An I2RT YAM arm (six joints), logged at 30 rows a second.
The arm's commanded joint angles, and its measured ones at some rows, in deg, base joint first. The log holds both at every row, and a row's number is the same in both.
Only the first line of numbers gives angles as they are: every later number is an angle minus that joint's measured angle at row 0.
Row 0, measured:
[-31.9, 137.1, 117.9, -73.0, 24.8, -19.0]
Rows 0 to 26, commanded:
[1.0, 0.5, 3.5, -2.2, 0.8, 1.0]
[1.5, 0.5, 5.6, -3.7, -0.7, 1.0]
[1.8, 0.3, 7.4, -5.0, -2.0, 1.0]
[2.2, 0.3, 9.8, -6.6, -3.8, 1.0]
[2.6, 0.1, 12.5, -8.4, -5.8, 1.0]
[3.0, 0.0, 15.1, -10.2, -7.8, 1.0]
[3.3, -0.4, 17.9, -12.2, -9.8, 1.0]
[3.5, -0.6, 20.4, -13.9, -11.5, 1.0]
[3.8, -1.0, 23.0, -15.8, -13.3, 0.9]
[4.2, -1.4, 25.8, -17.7, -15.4, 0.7]
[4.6, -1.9, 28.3, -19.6, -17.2, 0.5]
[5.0, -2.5, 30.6, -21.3, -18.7, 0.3]
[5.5, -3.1, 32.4, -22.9, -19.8, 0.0]
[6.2, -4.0, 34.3, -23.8, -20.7, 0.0]
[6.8, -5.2, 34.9, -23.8, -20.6, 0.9]
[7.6, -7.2, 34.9, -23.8, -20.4, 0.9]
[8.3, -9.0, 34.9, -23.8, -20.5, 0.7]
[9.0, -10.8, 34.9, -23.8, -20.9, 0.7]
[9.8, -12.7, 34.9, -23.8, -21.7, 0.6]
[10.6, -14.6, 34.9, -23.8, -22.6, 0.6]
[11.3, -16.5, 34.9, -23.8, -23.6, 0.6]
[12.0, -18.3, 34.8, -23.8, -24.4, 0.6]
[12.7, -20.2, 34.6, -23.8, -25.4, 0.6]
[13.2, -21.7, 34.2, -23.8, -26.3, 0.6]
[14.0, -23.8, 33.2, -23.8, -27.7, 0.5]
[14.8, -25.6, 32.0, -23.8, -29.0, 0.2]
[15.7, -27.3, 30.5, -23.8, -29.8, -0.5]
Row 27, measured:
[14.2, -22.1, 32.8, -23.5, -24.7, -0.1]
